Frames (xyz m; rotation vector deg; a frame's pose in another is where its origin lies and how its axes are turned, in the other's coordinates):
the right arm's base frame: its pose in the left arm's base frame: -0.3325 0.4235 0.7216 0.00 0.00 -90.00
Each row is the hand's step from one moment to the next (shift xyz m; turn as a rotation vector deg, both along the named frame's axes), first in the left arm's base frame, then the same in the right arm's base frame.
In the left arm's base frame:
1: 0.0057 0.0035 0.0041 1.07 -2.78 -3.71
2: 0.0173 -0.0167 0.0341 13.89 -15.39 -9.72
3: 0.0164 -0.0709 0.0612 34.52 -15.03 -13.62
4: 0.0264 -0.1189 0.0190 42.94 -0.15 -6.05
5: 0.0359 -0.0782 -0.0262 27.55 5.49 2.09
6: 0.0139 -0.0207 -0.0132 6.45 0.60 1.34
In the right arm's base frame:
1: -0.0035 0.0057 0.0041 2.78 1.07 -3.71
2: 0.0167 0.0173 0.0341 15.39 13.89 -9.72
3: 0.0709 0.0164 0.0612 15.03 34.52 -13.62
4: 0.1189 0.0264 0.0190 0.15 42.94 -6.05
5: 0.0782 0.0359 -0.0262 -5.49 27.55 2.09
6: 0.0207 0.0139 -0.0132 -0.60 6.45 1.34

